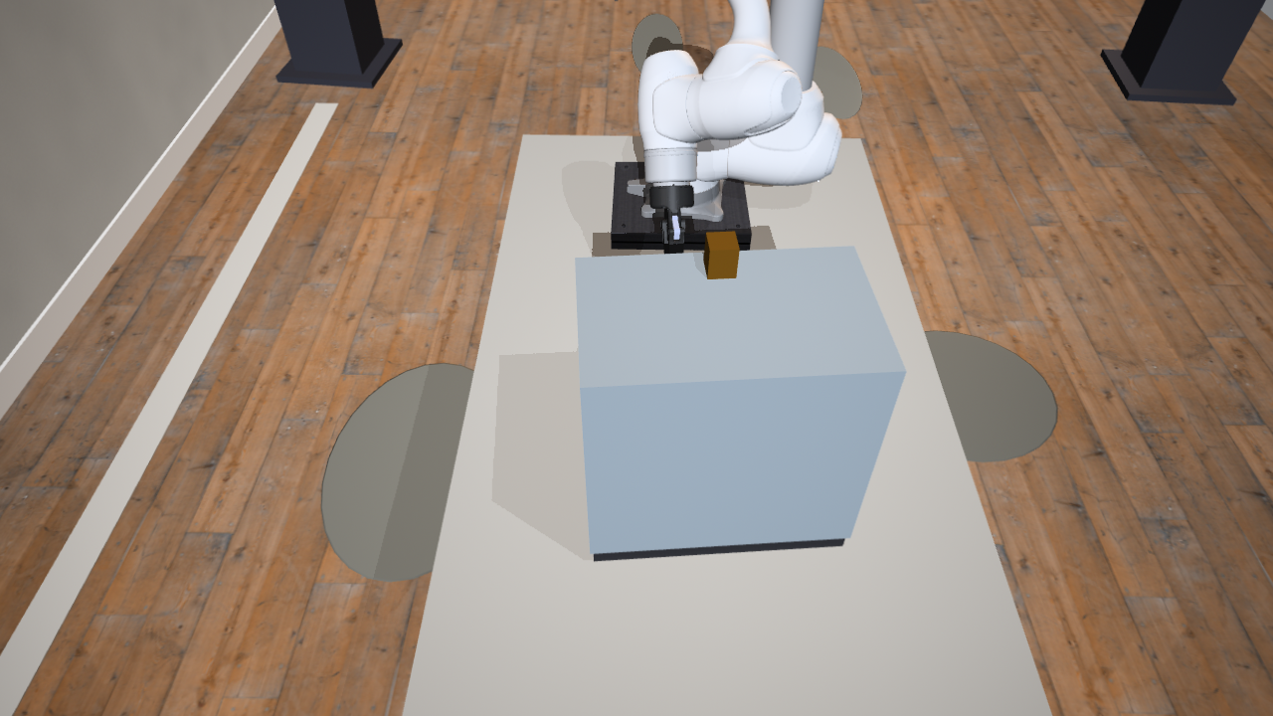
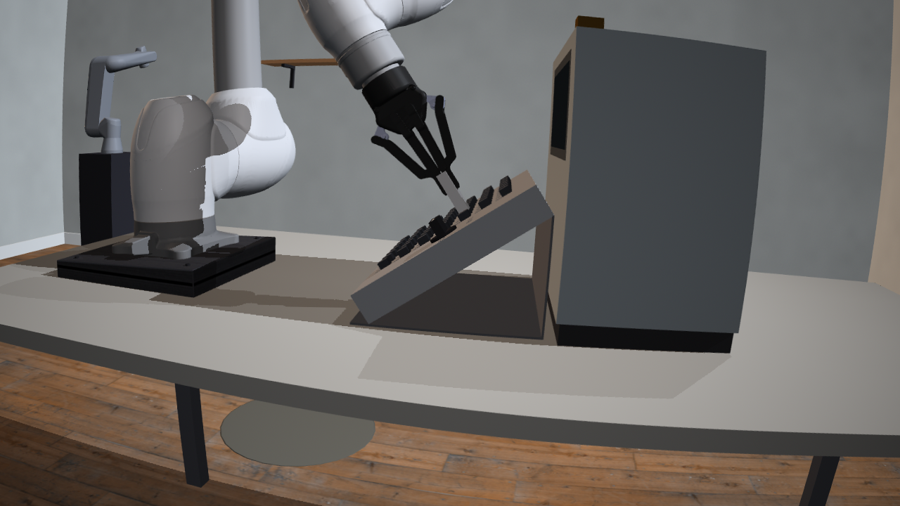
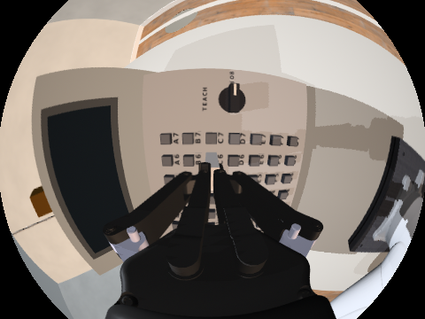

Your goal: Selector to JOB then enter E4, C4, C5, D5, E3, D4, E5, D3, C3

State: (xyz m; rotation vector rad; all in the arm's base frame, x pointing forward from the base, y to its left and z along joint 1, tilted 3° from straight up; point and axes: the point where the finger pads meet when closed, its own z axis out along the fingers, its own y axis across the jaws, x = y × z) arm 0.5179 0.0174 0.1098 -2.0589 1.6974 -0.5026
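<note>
The key is 5 cm behind my hand, 9 cm to the left of it and 7 cm below it. Also, from my hand: black selector knob (1 cm ahead, 10 cm to the right, 4 cm below); sloped keypad panel (1 cm ahead, 2 cm to the left, 9 cm below).
</note>
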